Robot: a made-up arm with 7 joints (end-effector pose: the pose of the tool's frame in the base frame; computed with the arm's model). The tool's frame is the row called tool. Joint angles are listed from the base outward.
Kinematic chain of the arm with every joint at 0, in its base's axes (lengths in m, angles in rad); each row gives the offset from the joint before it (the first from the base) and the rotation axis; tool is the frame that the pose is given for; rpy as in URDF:
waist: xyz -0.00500 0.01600 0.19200 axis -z
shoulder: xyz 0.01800 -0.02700 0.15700 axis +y
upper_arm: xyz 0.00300 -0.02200 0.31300 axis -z
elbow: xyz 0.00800 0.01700 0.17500 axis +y
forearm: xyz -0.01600 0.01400 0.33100 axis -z
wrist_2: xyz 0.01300 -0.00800 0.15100 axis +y
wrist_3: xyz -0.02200 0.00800 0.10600 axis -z
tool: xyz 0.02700 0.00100 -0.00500 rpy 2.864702 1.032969 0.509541
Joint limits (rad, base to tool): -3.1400..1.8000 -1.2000..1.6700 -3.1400..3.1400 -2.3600..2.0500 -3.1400..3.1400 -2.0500..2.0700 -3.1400..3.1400
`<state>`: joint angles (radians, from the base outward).
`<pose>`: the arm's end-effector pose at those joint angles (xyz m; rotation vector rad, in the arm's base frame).
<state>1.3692 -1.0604 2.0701 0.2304 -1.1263 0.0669 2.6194</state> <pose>-0.3518 0.9002 0.8183 0.3144 0.9625 -0.8623</pose>
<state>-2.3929 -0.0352 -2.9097 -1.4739 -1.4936 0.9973 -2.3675</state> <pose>-0.1984 0.5820 0.8824 -0.4502 2.0163 -1.5746</pose>
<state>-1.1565 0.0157 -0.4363 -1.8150 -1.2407 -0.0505 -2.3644</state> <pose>0.0575 -0.5249 0.6613 -1.0979 -0.6749 1.0826</pose>
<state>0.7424 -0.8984 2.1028 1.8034 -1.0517 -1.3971 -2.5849</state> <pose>-0.6698 0.0430 0.4197 1.3666 -0.7854 0.2199</pose>
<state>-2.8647 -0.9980 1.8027 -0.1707 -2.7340 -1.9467 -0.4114</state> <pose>0.7476 -0.1643 0.8526 0.2365 -0.7049 -1.3211</pose>
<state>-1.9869 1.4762 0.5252 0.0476 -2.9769 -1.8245 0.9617</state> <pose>-0.3330 0.9198 0.3297 0.3228 -1.2064 2.2711</pose>
